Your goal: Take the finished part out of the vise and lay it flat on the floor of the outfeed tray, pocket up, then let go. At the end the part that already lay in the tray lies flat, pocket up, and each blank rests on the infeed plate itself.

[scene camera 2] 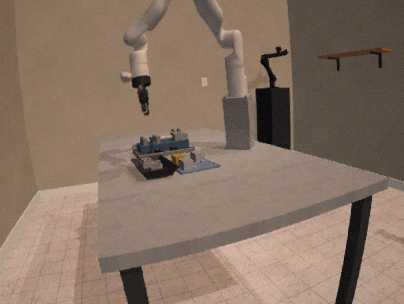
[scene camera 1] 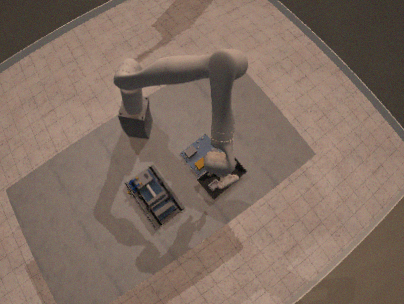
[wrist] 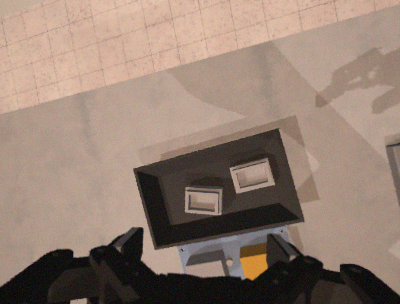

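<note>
Two pale rectangular parts lie apart in the black outfeed tray. In the wrist view, the left part and the right part both look flat on the tray floor, pockets up. My gripper is open and empty, high above the tray. The blue infeed plate stands beside the tray. A grey blank sits on it, and another blank shows behind in scene camera 2. The blue vise stands apart from the tray.
A yellow-orange block stands on the infeed plate near the tray wall. The arm's pedestal stands on the table. My forearm and wrist cover part of the tray and plate in scene camera 1.
</note>
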